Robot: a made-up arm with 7 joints.
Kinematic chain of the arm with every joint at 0, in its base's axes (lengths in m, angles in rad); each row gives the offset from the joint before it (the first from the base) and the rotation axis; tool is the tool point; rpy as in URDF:
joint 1: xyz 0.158 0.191 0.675 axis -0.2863 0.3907 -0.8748
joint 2: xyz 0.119 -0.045 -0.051 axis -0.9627 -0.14 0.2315
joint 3: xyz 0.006 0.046 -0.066 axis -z
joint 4: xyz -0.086 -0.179 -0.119 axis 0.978 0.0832 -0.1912
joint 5: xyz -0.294 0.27 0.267 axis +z
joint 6: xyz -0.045 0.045 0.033 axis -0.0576 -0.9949 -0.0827
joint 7: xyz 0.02 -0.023 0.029 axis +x
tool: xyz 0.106 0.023 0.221 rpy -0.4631 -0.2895 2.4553
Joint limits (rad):
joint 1: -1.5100..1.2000
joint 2: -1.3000..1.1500
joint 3: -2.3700..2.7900
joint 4: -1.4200..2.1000
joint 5: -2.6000..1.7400
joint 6: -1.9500..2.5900
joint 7: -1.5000..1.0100
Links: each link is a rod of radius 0.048 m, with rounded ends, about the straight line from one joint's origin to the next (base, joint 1, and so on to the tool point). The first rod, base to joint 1, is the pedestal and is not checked.
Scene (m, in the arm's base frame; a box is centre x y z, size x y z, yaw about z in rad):
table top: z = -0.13
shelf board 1: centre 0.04 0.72 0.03 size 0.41 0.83 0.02 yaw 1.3
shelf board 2: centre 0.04 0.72 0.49 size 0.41 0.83 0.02 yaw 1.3
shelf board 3: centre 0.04 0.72 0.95 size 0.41 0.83 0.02 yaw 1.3
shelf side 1: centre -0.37 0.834 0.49 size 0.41 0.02 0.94 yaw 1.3
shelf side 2: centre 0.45 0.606 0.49 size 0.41 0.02 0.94 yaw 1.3
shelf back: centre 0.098 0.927 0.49 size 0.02 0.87 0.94 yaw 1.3
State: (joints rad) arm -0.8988 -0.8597 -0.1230 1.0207 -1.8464 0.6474 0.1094
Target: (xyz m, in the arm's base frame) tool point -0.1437 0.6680 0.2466
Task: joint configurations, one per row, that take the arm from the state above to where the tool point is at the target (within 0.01 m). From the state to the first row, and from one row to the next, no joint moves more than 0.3 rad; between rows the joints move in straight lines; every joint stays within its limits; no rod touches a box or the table.
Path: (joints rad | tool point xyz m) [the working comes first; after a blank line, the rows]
Joints at the target: -0.6216 0.3576 0.4340 -0.7459 -1.5851 1.3389 0.2705
Straight joint move there: touches shelf board 2.

1: -0.8700 -0.6297 -0.0966 0.7505 -1.8220 0.7528 0.1232 | 0.3782 -0.3295 0.8276
2: -0.8413 -0.3996 -0.0702 0.4803 -1.7977 0.8581 0.1369 | 0.1477 -0.1958 1.0080
3: -0.8125 -0.1696 -0.0438 0.2101 -1.7733 0.9635 0.1507 | -0.0899 0.0174 1.0210
4: -0.7837 0.0604 -0.0174 -0.0601 -1.7489 1.0689 0.1644 | -0.2589 0.2377 0.8598
5: -0.7549 0.2904 0.0090 -0.3303 -1.7246 1.1743 0.1782 | -0.3063 0.3864 0.5721
6: -0.7262 0.5205 0.0354 -0.6005 -1.7002 1.2796 0.1919 | -0.2168 0.4047 0.2466
7: -0.6739 0.4390 0.2347 -0.6732 -1.6427 1.3093 0.2312 | -0.1930 0.5395 0.2393
8: -0.6216 0.3576 0.4340 -0.7459 -1.5851 1.3389 0.2705 | -0.1437 0.6680 0.2466

